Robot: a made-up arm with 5 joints.
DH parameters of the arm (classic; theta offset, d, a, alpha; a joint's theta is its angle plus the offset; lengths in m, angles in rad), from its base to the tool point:
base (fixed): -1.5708 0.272 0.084 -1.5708
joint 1: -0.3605 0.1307 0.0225 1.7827
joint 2: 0 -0.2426 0.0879 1.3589
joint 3: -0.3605 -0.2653 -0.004 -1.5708
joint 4: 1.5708 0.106 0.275 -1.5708
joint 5: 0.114 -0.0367 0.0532 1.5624
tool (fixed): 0.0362 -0.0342 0 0
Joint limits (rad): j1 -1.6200..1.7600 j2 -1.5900..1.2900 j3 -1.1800..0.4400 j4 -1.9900..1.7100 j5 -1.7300..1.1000
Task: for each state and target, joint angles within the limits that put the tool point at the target. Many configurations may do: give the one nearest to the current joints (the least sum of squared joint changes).
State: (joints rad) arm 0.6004 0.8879 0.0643 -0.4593 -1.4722
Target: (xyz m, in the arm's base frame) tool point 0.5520 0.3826 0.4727
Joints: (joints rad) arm 1.1059 1.2900 0.0742 -0.2028 -1.3651
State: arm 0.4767 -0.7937 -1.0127 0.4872 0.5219
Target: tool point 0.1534 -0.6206 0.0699
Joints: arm 0.4692 -1.3545 -1.1518 0.8571 0.5614
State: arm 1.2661 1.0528 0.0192 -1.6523 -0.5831
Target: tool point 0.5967 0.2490 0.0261
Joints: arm 1.4587 1.0701 -0.6226 -1.6898 -0.4736
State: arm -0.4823 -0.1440 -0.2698 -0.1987 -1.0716
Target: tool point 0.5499 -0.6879 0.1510
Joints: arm -0.0086 -0.4336 -0.4862 -0.4972 -1.0358
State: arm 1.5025 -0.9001 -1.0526 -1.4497 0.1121
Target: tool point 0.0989 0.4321 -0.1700
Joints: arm 1.7127 -1.2021 -0.8829 -1.3924 0.0006
